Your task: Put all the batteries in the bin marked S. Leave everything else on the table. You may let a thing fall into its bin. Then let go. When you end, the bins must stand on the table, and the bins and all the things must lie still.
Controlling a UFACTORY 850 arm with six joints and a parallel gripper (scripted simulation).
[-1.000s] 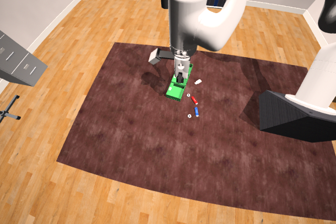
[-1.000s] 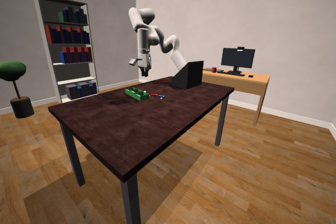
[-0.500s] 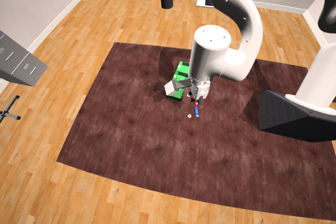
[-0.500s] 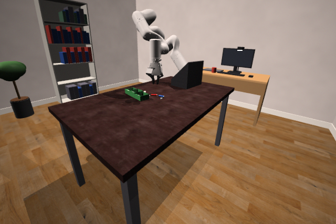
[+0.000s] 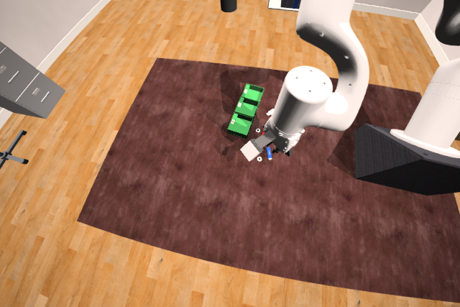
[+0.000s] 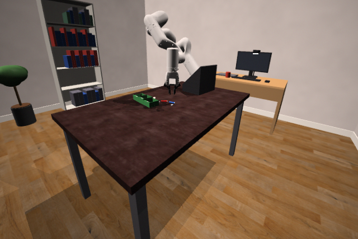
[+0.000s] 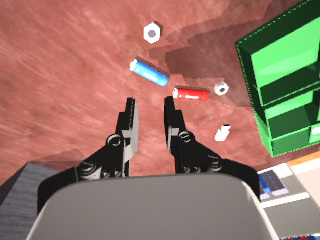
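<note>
Right now my hand is 9 cm above the blue battery. Also, from my hand: green bin: 12 cm ahead, 17 cm to the right, 7 cm below; white block: 2 cm ahead, 19 cm to the right, 9 cm below; red battery: 2 cm ahead, 6 cm to the right, 9 cm below.
</note>
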